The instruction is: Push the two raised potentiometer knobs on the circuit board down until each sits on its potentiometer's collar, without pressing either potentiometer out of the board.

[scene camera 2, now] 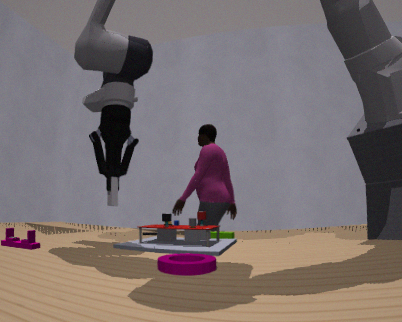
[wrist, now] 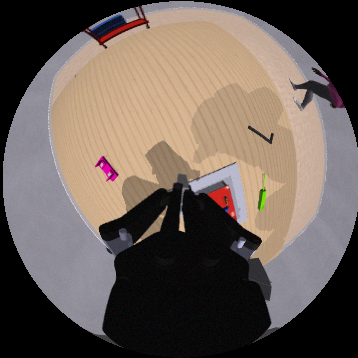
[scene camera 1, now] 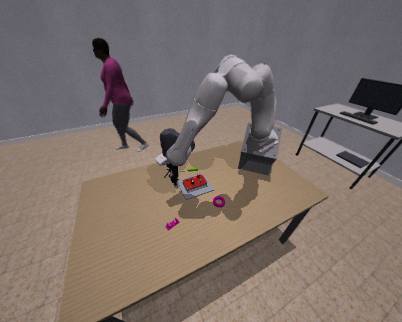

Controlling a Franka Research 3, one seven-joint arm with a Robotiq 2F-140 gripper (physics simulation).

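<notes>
The red circuit board (scene camera 1: 195,182) (scene camera 2: 185,227) (wrist: 220,195) stands on short posts over a grey base plate (scene camera 1: 190,195) (scene camera 2: 125,245) (wrist: 239,175). In scene camera 2 a black knob (scene camera 2: 166,217) and a red knob (scene camera 2: 201,215) both stand raised above the board on their shafts, the black one left, the red one right. My gripper (scene camera 1: 176,186) (scene camera 2: 113,204) (wrist: 180,180) is shut and empty, pointing down. In scene camera 2 its tips hang higher than the knobs and left of the board. In the wrist view the fingers hide part of the board and plate.
A magenta ring (scene camera 1: 219,201) (scene camera 2: 187,264) lies near the plate. A magenta bracket (scene camera 1: 172,224) (scene camera 2: 20,243) (wrist: 106,169) lies farther off. A green screwdriver (scene camera 1: 192,169) (scene camera 2: 222,234) (wrist: 262,199) and a black hex key (wrist: 261,135) lie behind the board. A person (scene camera 1: 116,90) (scene camera 2: 214,175) stands beyond the table.
</notes>
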